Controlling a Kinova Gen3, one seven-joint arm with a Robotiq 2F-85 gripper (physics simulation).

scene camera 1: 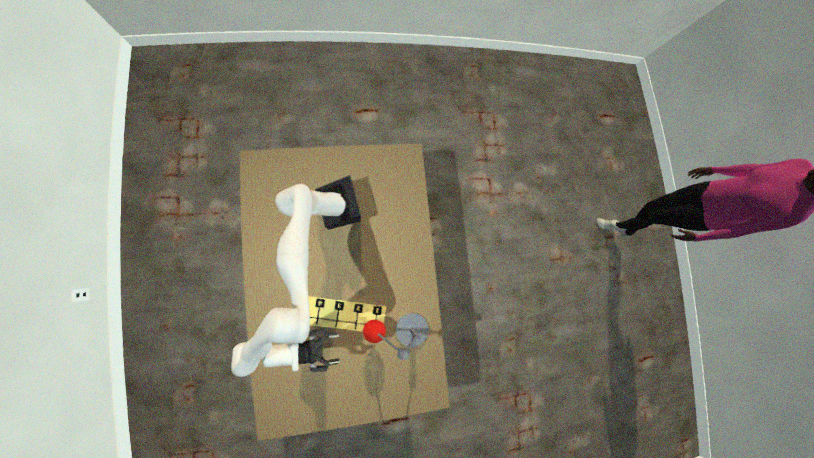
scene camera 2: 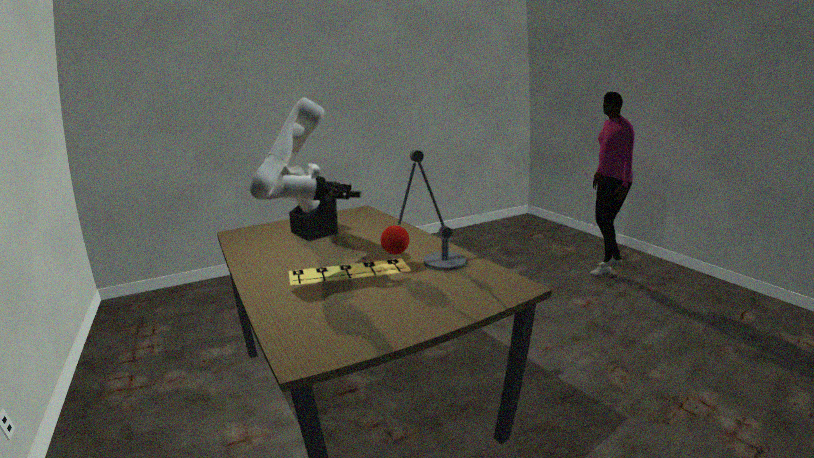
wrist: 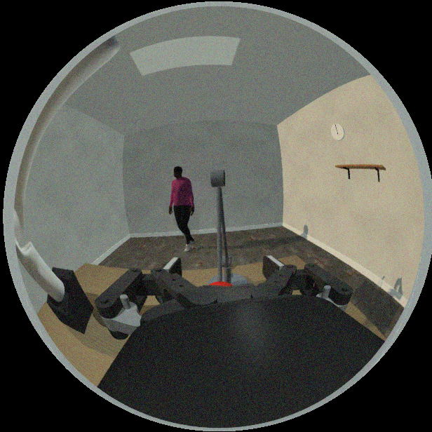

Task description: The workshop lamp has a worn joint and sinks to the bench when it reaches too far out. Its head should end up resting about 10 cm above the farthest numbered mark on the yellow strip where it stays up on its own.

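Places are measured from the arm's base along level axes (x ahead, y left, z up), in millimetres.
Pixels of known places: gripper, fingertip midpoint: (scene camera 1: 339, 347) (scene camera 2: 355, 191); arm's base, link origin: (scene camera 1: 335, 205) (scene camera 2: 311, 206).
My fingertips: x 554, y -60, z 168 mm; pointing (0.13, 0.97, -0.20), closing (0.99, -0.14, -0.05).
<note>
For each thing: its top centre in the pictures, then the offset to it from my fingertips. "pt": a spot on its surface instead. Level surfaces: height alone.
- lamp's red ball head, surface spot: (scene camera 2: 394, 239) pt 51 mm ahead, 112 mm left, 173 mm down
- yellow strip, top centre: (scene camera 2: 348, 271) (scene camera 1: 338, 314) 70 mm back, 11 mm right, 301 mm down
- raised elbow joint, surface spot: (scene camera 2: 416, 156) (scene camera 1: 401, 358) pt 50 mm ahead, 207 mm left, 98 mm up
- table, surface height: 302 mm down
The lamp's red ball head (scene camera 1: 374, 330) (scene camera 2: 394, 239) (wrist: 220, 284) hangs above the table near the lamp-side end of the yellow strip (scene camera 1: 348, 315) (scene camera 2: 334, 272). Its grey round base (scene camera 1: 410, 323) (scene camera 2: 445, 262) stands beside that end. Two thin arms meet at a raised elbow joint (scene camera 1: 403, 353) (scene camera 2: 416, 156) (wrist: 218, 178). In the scene camera 1 view, my arm covers the strip's far left end. My gripper (scene camera 1: 336, 348) (scene camera 2: 358, 194) (wrist: 222, 266) is open and empty. It points level toward the lamp, above the table and left of the red head, apart from it.
The table (scene camera 1: 398, 170) (scene camera 2: 398, 330) carries my arm's black base (scene camera 1: 351, 199) (scene camera 2: 313, 223) (wrist: 70, 305) at the back. A person in pink (scene camera 1: 751, 196) (scene camera 2: 615, 145) (wrist: 182, 192) stands on the floor beyond the lamp side. A wall shelf (wrist: 360, 166) shows in the wrist view.
</note>
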